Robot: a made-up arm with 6 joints.
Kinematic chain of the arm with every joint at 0, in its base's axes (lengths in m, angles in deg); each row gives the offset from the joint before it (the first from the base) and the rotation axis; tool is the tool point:
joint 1: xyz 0 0 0.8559 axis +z
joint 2: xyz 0.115 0 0 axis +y
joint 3: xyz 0 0 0.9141 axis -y
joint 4: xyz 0 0 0.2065 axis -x
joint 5: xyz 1.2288 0 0 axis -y
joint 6: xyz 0.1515 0 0 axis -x
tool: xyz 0 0 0
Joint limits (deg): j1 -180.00..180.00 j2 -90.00..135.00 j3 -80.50..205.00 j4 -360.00..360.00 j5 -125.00..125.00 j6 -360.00..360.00
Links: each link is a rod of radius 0.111 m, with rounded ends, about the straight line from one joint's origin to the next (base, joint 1, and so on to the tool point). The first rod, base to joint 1, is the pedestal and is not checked.
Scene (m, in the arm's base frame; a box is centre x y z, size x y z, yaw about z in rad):
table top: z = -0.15
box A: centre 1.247 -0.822 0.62 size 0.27 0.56 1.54 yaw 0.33
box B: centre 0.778 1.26 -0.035 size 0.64 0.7 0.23 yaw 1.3
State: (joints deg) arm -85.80 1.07 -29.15 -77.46 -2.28 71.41
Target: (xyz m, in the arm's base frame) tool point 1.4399 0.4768 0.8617
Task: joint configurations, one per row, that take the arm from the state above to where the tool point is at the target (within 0.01 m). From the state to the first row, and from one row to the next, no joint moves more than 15 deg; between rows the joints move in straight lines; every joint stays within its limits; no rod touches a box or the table.
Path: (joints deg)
1: -71.94 2.55 -17.98 -80.93 -3.18 72.87
2: -58.09 4.04 -6.82 -84.39 -4.09 74.33
3: -44.23 5.52 4.35 -87.86 -4.99 75.79
4: -30.37 7.00 15.52 -91.32 -5.89 77.25
5: -16.52 8.49 26.69 -94.79 -6.80 78.71
6: -2.66 9.97 37.85 -98.26 -7.70 80.17
7: 11.19 11.45 49.02 -101.72 -8.61 81.63
8: 25.05 12.94 60.19 -105.19 -9.51 83.09
9: 23.74 14.02 45.69 -100.66 -9.82 81.14
10: 22.44 15.10 31.19 -96.14 -10.13 79.20
11: 21.13 16.19 16.69 -91.61 -10.44 77.25
12: 19.83 17.27 2.20 -87.08 -10.75 75.30
13: 18.52 18.35 -12.30 -82.56 -11.06 73.36
14: 17.22 19.44 -26.80 -78.03 -11.37 71.41

